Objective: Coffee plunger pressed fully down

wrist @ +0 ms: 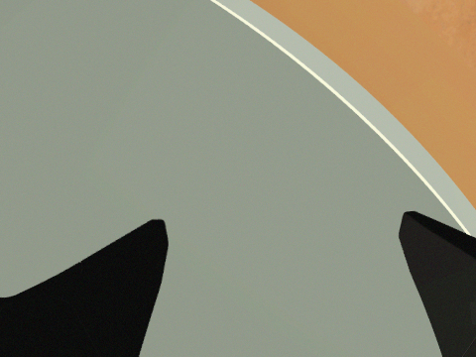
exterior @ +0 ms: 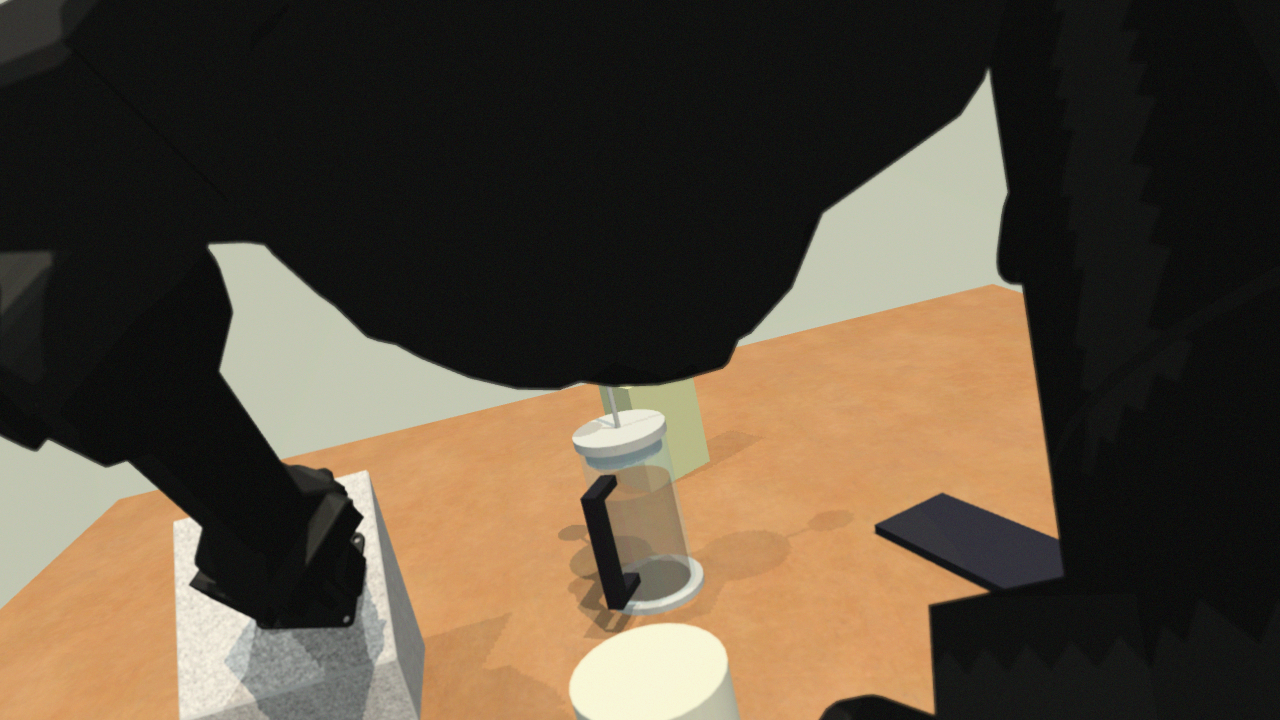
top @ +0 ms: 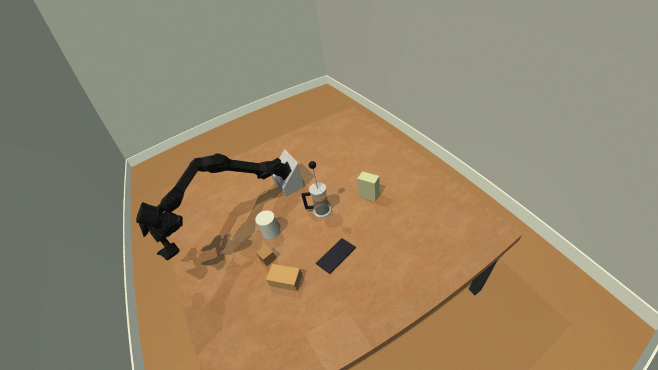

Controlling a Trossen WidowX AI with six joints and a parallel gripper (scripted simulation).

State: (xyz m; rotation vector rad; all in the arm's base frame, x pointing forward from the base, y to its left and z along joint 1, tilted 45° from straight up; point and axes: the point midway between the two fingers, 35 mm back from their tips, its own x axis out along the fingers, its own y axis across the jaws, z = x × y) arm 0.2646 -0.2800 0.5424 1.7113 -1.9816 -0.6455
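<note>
Right now my gripper tip is 670 mm to the right of the glass coffee press, 100 mm above it and 70 mm past it. From my gripper tip the other things lie so: pale yellow box: 900 mm to the left, 170 mm below, 50 mm behind; small brown cube: 400 mm to the left, 200 mm below, 70 mm ahead; tan box: 430 mm to the left, 200 mm below, 200 mm ahead.
</note>
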